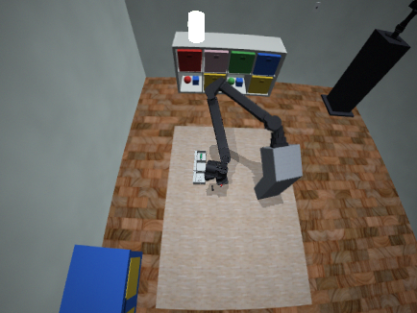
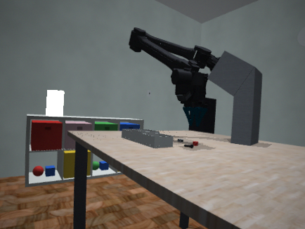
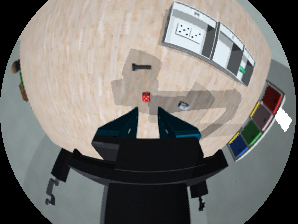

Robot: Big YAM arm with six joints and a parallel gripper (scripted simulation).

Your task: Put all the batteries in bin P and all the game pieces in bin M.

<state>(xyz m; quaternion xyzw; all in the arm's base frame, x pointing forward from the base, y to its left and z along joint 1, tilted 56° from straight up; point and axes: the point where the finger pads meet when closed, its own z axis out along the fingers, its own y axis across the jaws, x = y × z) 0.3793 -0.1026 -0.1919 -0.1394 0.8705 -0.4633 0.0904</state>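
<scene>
Right now my hand is 10 mm past the red game piece and 80 mm above it. Also, from my hand: green piece 130 mm ahead, 220 mm to the right, 70 mm below; white piece 140 mm ahead, 50 mm to the right, 70 mm below; black object 50 mm ahead, 30 mm to the left, 80 mm below.
</scene>
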